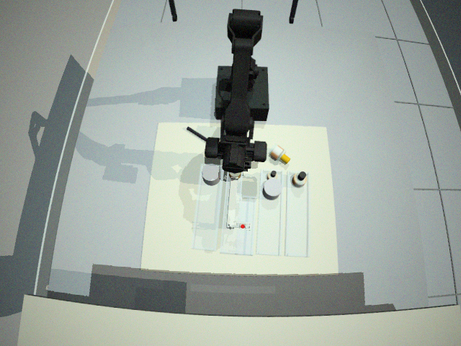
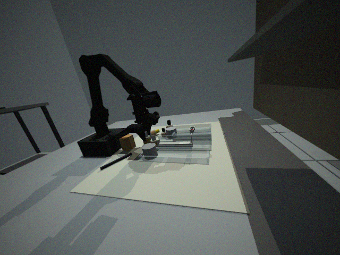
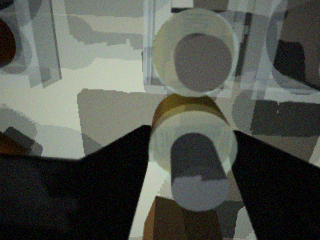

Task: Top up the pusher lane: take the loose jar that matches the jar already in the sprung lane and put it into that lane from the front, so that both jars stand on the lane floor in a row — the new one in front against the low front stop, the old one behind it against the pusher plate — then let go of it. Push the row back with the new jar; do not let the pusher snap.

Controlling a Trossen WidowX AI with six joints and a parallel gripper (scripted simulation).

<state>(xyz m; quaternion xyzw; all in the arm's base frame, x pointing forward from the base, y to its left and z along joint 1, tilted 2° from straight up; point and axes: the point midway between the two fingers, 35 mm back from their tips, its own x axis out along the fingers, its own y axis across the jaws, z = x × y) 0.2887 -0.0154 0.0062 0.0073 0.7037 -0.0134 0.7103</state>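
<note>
My gripper tip is now 12 cm past the cardboard box and 1 cm above it. Also, from my gripper tip: black rod 10 cm behind, 12 cm to the right, 4 cm below; then red dot 23 cm ahead, 3 cm to the left, 2 cm above; then sprung lane 19 cm ahead, 2 cm to the left, 3 cm below.
</note>
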